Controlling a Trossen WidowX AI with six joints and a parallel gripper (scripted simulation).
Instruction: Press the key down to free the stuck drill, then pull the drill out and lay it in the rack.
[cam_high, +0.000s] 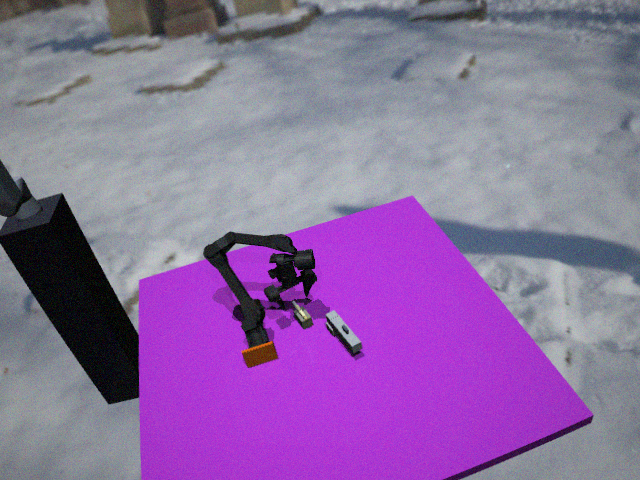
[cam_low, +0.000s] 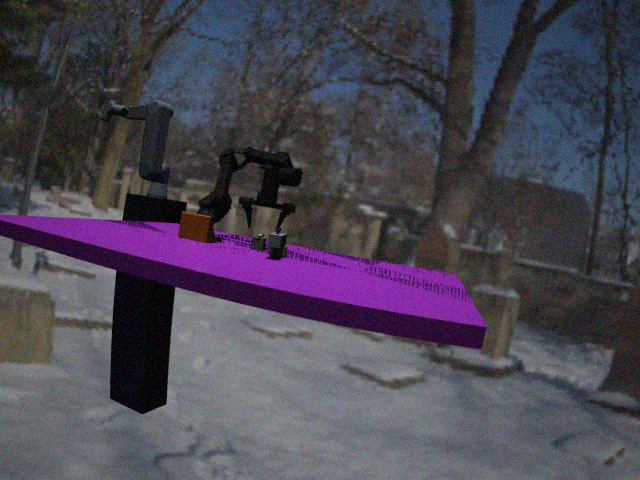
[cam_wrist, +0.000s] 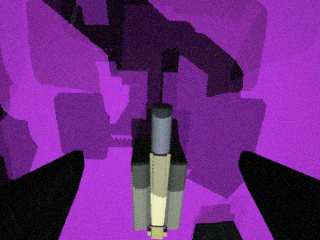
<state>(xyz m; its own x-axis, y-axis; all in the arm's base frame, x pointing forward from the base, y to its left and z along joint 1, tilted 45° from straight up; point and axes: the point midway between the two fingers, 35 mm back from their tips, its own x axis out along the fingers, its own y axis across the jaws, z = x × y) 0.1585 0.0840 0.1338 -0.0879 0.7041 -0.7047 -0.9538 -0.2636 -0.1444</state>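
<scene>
Right now my gripper tip is 40 mm to the left of the drill, 20 mm above it and 10 mm short of it. Also, from my gripper tip: grey housing: 190 mm to the right, 130 mm ahead, 20 mm below; dark key: 210 mm to the right, 140 mm ahead, 10 mm below.
</scene>
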